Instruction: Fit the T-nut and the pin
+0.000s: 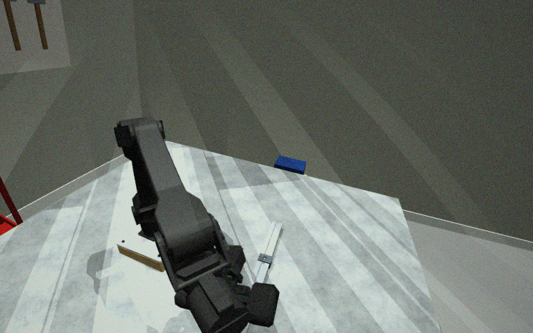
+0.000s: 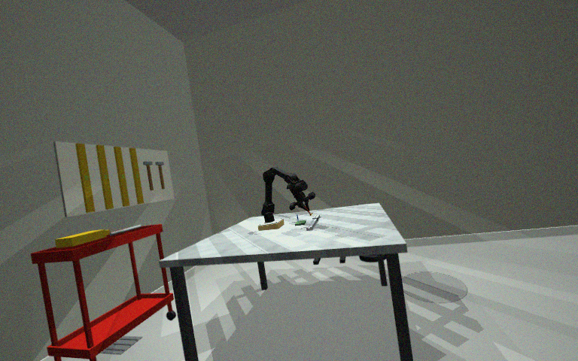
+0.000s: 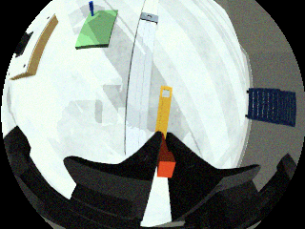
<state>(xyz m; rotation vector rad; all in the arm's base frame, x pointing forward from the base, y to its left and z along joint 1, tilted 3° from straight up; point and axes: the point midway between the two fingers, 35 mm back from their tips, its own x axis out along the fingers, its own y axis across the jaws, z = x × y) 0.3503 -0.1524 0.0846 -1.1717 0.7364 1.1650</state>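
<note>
Right now the brass T-nut is 2 cm to the left of my gripper tip. Also, from my gripper tip: aluminum rail 2 cm behind, 20 cm to the left, 10 cm below; then blue pin 15 cm behind, 21 cm to the left, 9 cm below; then green tray 14 cm behind, 19 cm to the left, 11 cm below.
</note>
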